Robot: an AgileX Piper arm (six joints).
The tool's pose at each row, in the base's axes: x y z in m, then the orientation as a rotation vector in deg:
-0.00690, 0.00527, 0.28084, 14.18, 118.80, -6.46
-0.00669, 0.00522, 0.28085, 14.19, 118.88, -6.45
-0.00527, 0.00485, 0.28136, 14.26, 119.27, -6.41
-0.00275, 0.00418, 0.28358, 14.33, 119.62, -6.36
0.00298, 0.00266, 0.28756, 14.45, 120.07, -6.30
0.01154, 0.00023, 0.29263, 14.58, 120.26, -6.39
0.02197, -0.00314, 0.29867, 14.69, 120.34, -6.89
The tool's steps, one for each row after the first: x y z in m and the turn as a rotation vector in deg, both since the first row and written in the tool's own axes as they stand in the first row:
-0.00012, 0.00000, 0.00018, 0.00, 0.08, 0.00
-0.00128, -0.00003, 0.00121, 0.01, 0.48, 0.02
-0.00450, -0.00008, 0.00238, 0.02, 0.83, 0.05
-0.01089, -0.00019, 0.00557, 0.04, 1.30, 0.11
-0.01969, -0.00054, 0.01080, 0.16, 1.49, 0.14
-0.03034, -0.00137, 0.01731, 0.57, 1.56, 0.00

